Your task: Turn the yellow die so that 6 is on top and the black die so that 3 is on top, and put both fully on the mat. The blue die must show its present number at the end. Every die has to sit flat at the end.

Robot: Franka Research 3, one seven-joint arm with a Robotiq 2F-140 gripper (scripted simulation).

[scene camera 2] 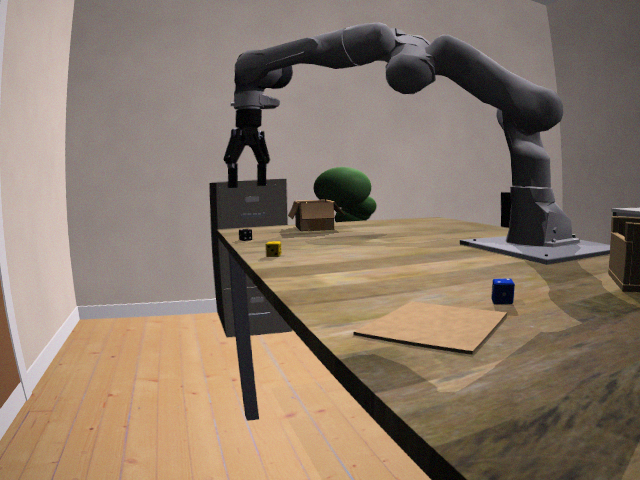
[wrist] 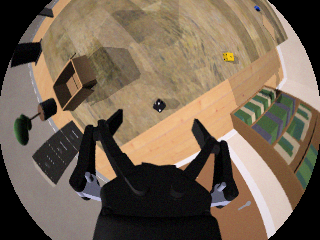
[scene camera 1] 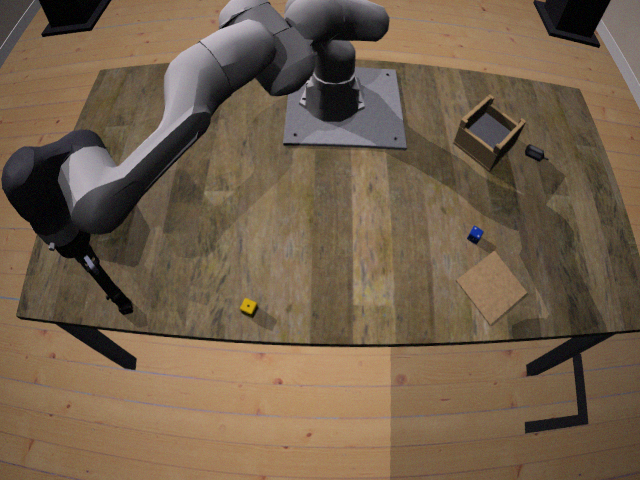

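Note:
Through scene camera 2 I can see my gripper (scene camera 2: 247, 186), along with a cardboard box (scene camera 2: 315, 216) and a tan mat (scene camera 2: 463, 330). Scene camera 1 gives me a wooden crate (scene camera 1: 490, 124), and it also shows the mat (scene camera 1: 490, 285) and my gripper (scene camera 1: 106, 279). As for the wrist view, my gripper (wrist: 158, 120) appears there and so does the box (wrist: 66, 87), but the wooden crate is out of frame in the wrist view.

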